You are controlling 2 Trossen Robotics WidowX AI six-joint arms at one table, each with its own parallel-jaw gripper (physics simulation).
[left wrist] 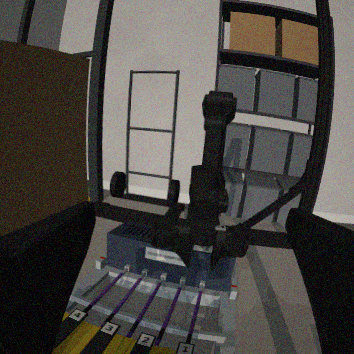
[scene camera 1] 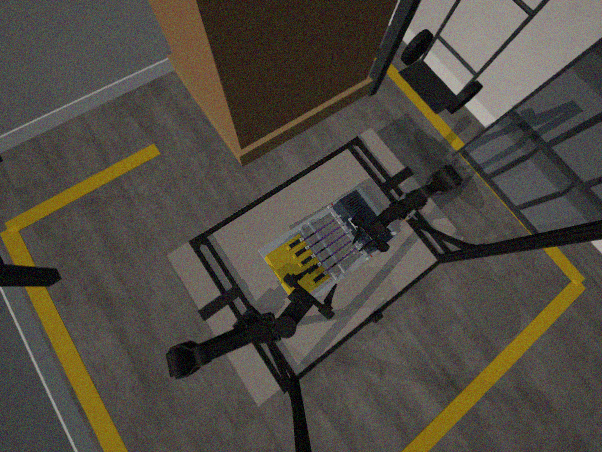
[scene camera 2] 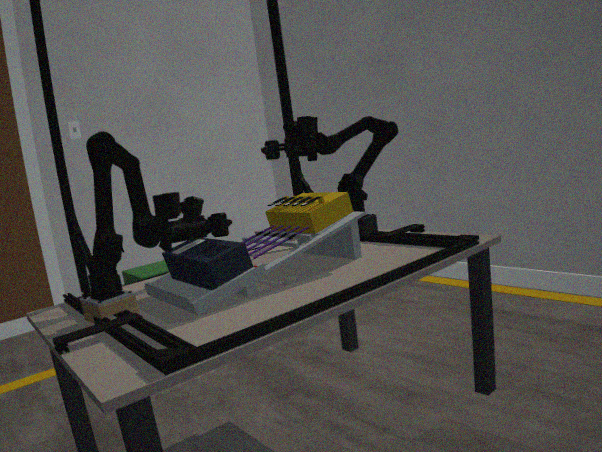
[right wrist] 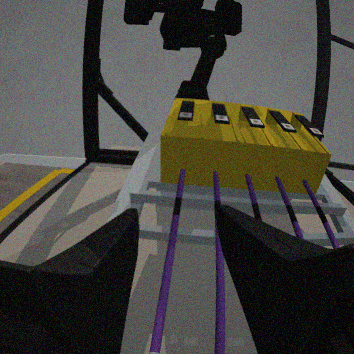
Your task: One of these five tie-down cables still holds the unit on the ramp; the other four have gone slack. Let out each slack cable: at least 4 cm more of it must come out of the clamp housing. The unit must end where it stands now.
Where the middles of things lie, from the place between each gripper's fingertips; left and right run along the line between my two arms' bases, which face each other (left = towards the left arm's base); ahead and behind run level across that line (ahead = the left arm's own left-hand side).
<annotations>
I see the grey ramp [scene camera 1: 276, 243] 70 mm ahead of my left hand, 160 mm to the right of it and 290 mm below it.
Right now the grey ramp is 70 mm ahead of my right hand, 40 mm to the left of it and 100 mm below it.
</annotations>
